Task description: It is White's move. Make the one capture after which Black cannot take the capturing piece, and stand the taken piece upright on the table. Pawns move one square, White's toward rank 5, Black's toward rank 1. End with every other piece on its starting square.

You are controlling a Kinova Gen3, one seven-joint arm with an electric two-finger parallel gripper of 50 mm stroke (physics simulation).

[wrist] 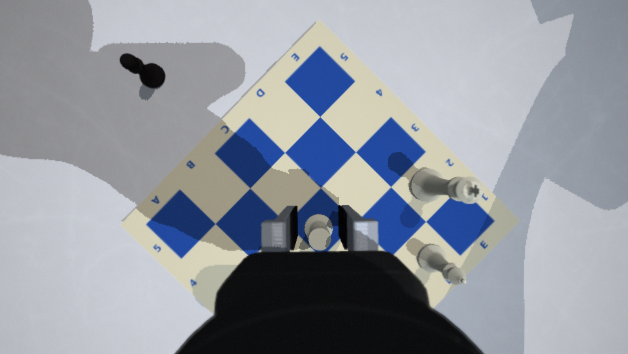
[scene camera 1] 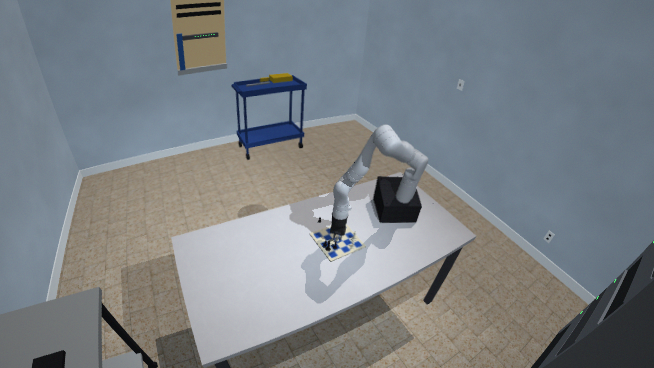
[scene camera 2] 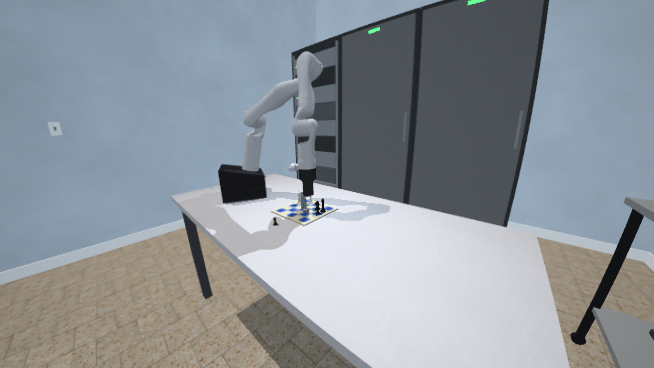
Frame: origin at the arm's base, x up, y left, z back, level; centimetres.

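Seen in the pictures: gripper, between the fingertips: (wrist: 317, 220) (scene camera 1: 337, 237) (scene camera 2: 303, 207); arm's base, origin of its link: (scene camera 1: 403, 197) (scene camera 2: 250, 169).
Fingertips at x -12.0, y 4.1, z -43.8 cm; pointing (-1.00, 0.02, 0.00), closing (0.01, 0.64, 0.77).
Observation:
Offsets run from my fingertips to a thing's top centre. Level surfaces: height alone.
The blue and cream board @[dx -1.3, dy +0.5, dz -0.1 cm] (scene camera 1: 331, 259) (scene camera 2: 304, 223) (wrist: 320, 32) lies on the table. My gripper (scene camera 1: 337, 239) (scene camera 2: 303, 202) (wrist: 317, 220) is open and points down. Its fingers stand on either side of a pale, flat-topped piece @[dx +2.0, dy +0.7, dz -0.5 cm] (wrist: 319, 237) on C3, with gaps on both sides in the wrist view. A white king @[dx +5.0, dy +3.5, dz +8.0 cm] (wrist: 425, 185) stands on E2 and a slim white piece @[dx +3.0, dy +8.1, dz +4.7 cm] (wrist: 432, 257) on D1. A black pawn @[dx +1.2, dy -16.6, dz -2.7 cm] (scene camera 1: 320, 220) (scene camera 2: 275, 221) (wrist: 152, 76) stands upright on the table beside the board. Two black pieces @[dx +5.0, dy +4.7, dz -7.7 cm] (scene camera 1: 327, 246) (scene camera 2: 322, 205) stand close together on the board; the gripper body hides their squares in the wrist view.
The arm's black base block (scene camera 1: 397, 205) (scene camera 2: 242, 185) stands on the white table @[dx -1.9 cm] (scene camera 1: 240, 300) (scene camera 2: 400, 285). A blue cart (scene camera 1: 270, 90) stands by the wall, and tall grey cabinets (scene camera 2: 377, 110) stand behind the table.

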